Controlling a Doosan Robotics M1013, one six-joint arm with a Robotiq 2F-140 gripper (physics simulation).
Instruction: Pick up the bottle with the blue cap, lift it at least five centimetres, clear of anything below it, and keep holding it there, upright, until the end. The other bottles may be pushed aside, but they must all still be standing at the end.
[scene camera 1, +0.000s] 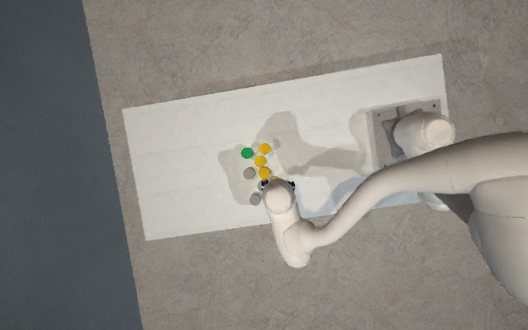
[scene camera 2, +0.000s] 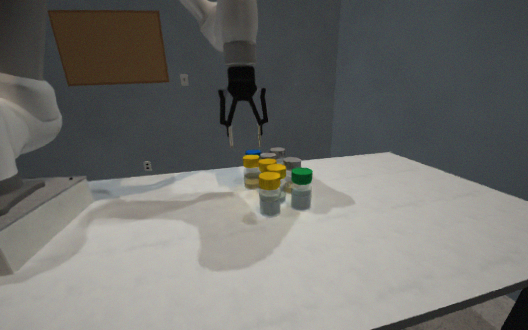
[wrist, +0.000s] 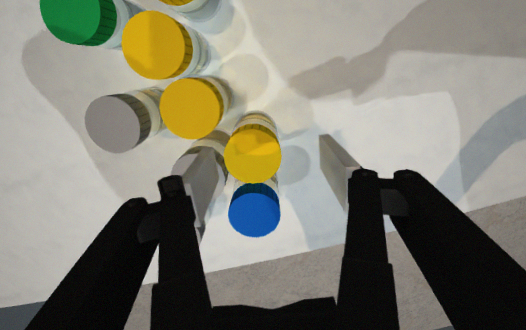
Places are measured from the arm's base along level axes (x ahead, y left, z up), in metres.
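Pixels of known places: gripper, fingertip midpoint: (scene camera 2: 245, 146) (wrist: 267, 157).
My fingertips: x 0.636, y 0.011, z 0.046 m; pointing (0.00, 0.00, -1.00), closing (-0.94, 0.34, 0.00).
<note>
Behind a point stands the place of what it marks.
The blue-capped bottle (scene camera 2: 253, 152) {x 0.679, y 0.064, z 0.007 m} (wrist: 254, 212) {x 0.679, y 0.072, z 0.007 m} stands upright at the back of the cluster in scene camera 2. It touches or nearly touches a yellow-capped bottle (scene camera 2: 251, 161) {x 0.645, y -0.008, z 0.001 m} (wrist: 252, 154) {x 0.652, y 0.015, z 0.007 m} in the wrist view. In scene camera 1 the arm hides it. My gripper (scene camera 1: 278, 185) {x 0.636, y 0.011, z 0.046 m} (scene camera 2: 245, 145) {x 0.636, y 0.011, z 0.046 m} (wrist: 267, 157) {x 0.636, y 0.011, z 0.046 m} is partly open and empty, pointing down, with its fingertips slightly above cap height in scene camera 2. In the wrist view the blue cap lies between the two fingers' lines, nearer the left one. The left finger covers part of a grey-capped bottle (wrist: 185, 162) {x 0.714, y -0.006, z 0.007 m}.
More yellow-capped bottles (scene camera 1: 260, 161) (scene camera 2: 269, 181) (wrist: 191, 107), grey-capped bottles (scene camera 1: 249, 173) {x 0.751, y -0.069, z 0.007 m} (scene camera 2: 292, 163) {x 0.744, y -0.092, z 0.004 m} (wrist: 112, 123) {x 0.755, y -0.070, z 0.007 m} and a green-capped bottle (scene camera 1: 247, 153) {x 0.728, y -0.162, z 0.007 m} (scene camera 2: 302, 176) {x 0.717, y -0.189, z 0.003 m} (wrist: 75, 20) {x 0.731, y -0.156, z 0.007 m} stand close together on the white table (scene camera 1: 175, 200) {x 1.186, y -0.060, z -0.098 m} (scene camera 2: 150, 290) {x 0.360, y -0.294, z -0.098 m}. The arm's base plate (scene camera 1: 371, 142) {x 0.138, y -0.009, z -0.069 m} is at the table's other end.
</note>
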